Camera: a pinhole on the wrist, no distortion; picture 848 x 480 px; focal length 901.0 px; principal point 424.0 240.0 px. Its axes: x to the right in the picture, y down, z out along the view. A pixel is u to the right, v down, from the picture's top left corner.
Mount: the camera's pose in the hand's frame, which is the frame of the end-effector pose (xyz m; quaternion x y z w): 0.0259 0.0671 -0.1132 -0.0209 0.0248 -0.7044 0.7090
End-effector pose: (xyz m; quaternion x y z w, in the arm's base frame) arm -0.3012 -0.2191 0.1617 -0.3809 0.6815 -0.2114 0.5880
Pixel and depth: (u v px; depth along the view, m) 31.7 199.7 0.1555
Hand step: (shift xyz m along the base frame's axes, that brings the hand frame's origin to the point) 0.0044 0.0680 -0.1263
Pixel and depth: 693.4 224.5 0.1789
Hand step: 0.0587 -0.0084 -0.0458
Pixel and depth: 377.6 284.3 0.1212
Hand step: -0.0133 0.0159 -0.0805
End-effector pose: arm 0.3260 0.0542 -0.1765 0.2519 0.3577 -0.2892 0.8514
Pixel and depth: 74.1 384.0 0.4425
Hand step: 0.3815 -0.0779 0.1595
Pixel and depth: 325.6 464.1 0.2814
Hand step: 0.2064 -0.0710 0.0364
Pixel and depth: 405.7 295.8 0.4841
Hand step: 0.2709 -0.2086 0.1780
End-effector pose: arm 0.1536 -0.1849 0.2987 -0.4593 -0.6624 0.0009 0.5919
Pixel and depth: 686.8 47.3 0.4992
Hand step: -0.3624 0.1359 -0.1096
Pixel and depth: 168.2 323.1 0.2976
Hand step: -0.0432 0.2297 -0.0801
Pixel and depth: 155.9 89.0 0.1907
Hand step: 0.0128 0.1176 -0.0859
